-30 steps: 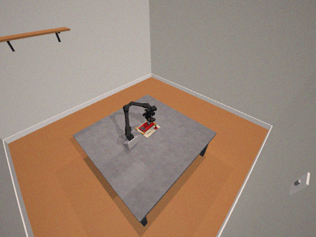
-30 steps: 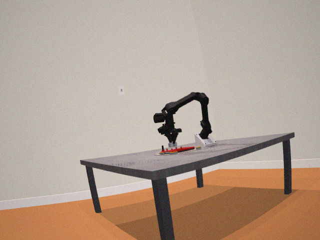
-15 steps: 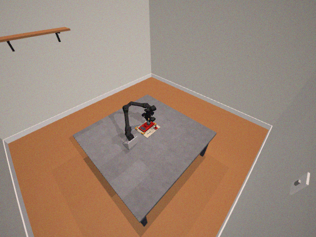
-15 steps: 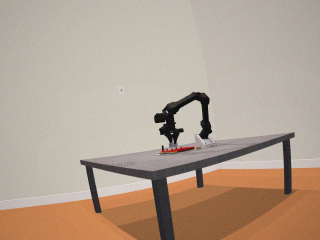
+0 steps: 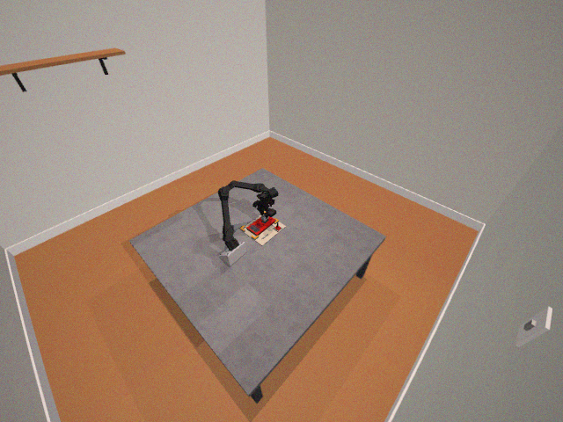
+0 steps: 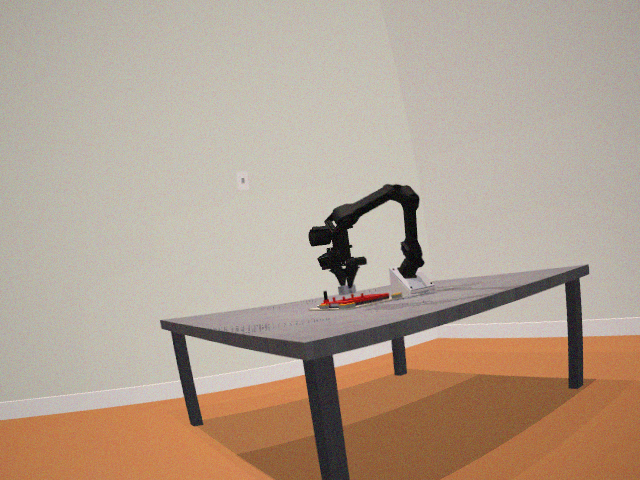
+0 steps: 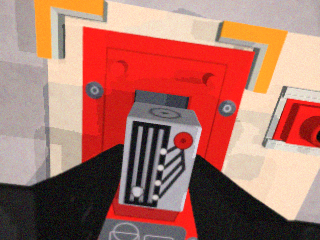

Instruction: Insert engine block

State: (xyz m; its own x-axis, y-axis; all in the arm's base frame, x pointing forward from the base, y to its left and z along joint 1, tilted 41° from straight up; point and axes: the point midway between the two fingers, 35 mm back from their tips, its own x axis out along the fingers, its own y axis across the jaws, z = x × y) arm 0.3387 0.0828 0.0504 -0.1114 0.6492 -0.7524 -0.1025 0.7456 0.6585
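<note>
Right now my gripper tip is 10 mm above the grey engine block.
</note>
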